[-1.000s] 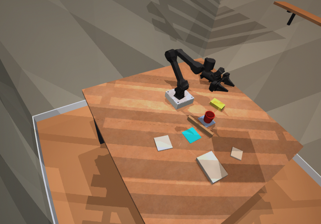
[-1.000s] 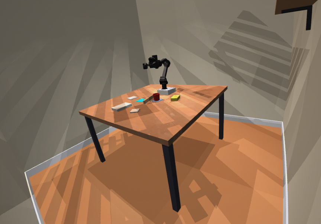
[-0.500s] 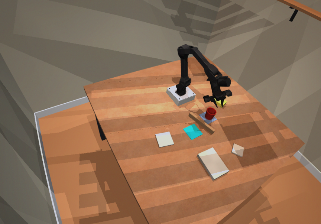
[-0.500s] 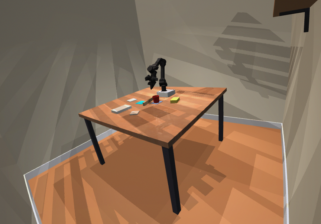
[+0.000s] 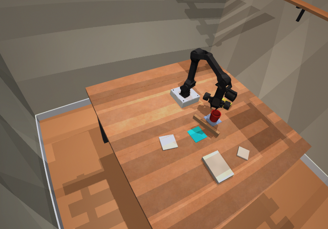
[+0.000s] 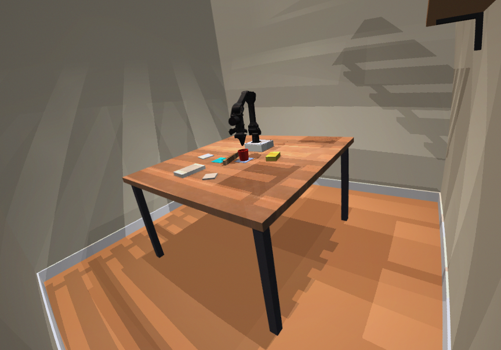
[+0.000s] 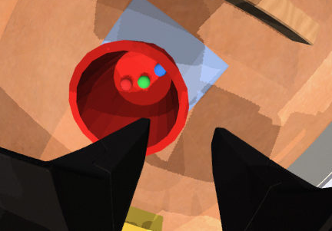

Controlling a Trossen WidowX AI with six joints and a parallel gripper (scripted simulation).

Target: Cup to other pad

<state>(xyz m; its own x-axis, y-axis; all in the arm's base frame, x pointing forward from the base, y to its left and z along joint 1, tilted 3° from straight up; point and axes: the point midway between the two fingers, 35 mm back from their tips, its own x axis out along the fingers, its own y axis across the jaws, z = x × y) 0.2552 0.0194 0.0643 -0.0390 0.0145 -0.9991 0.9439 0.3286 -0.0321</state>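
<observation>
The red cup lies 60 mm below my gripper tip, 30 mm ahead of it and 10 mm to the left of it. Also, from my gripper tip: green marble 80 mm below, 30 mm ahead, 10 mm to the left; blue marble 80 mm below, 20 mm ahead; red marble 80 mm below, 40 mm ahead, 20 mm to the left.
</observation>
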